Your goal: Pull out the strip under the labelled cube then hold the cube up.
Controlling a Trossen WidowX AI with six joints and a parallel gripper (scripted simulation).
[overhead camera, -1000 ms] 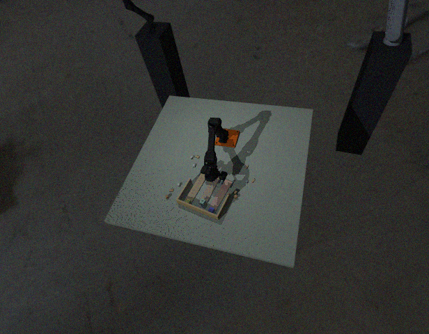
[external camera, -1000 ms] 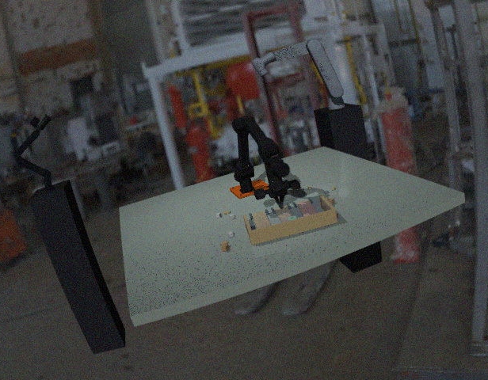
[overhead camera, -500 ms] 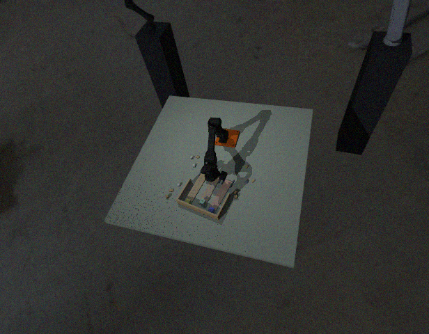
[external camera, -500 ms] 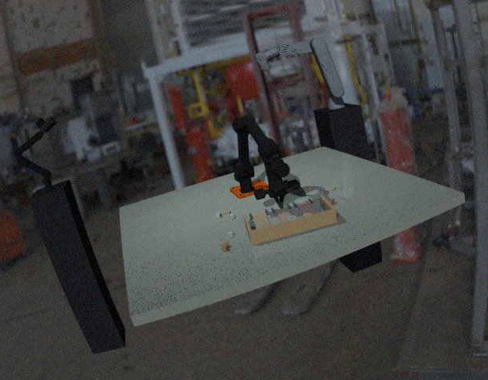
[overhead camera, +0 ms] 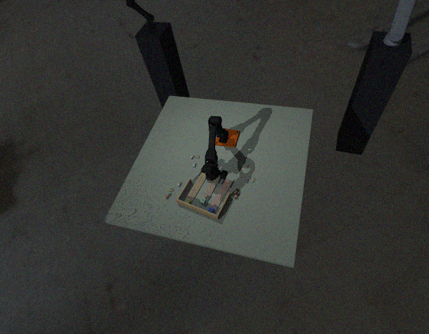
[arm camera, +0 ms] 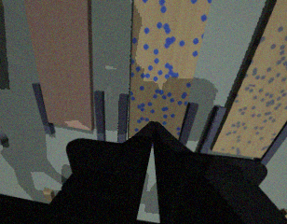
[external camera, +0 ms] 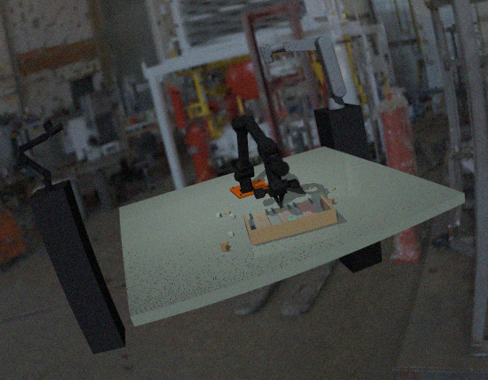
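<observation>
Now: the pink strip 120 mm ahead of my gripper tip and 80 mm to the left of it.
</observation>
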